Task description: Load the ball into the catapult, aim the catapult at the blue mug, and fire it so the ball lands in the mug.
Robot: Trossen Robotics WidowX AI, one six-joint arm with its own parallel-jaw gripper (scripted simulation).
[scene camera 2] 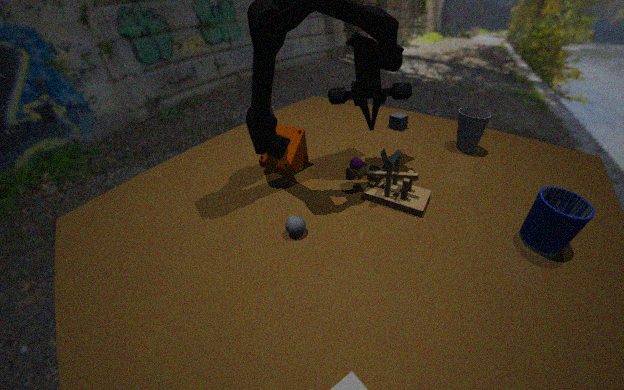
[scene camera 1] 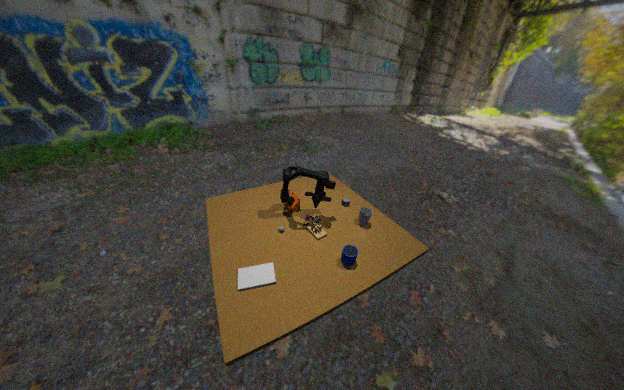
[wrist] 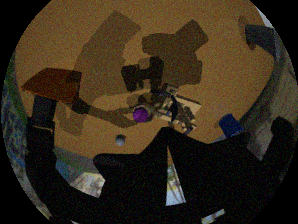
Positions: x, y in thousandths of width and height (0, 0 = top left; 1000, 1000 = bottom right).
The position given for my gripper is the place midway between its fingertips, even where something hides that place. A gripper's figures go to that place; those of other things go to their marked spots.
My gripper (scene camera 2: 595, 335): 57 cm from the lens. A blue mug (scene camera 2: 893, 553): 51 cm from the lens.
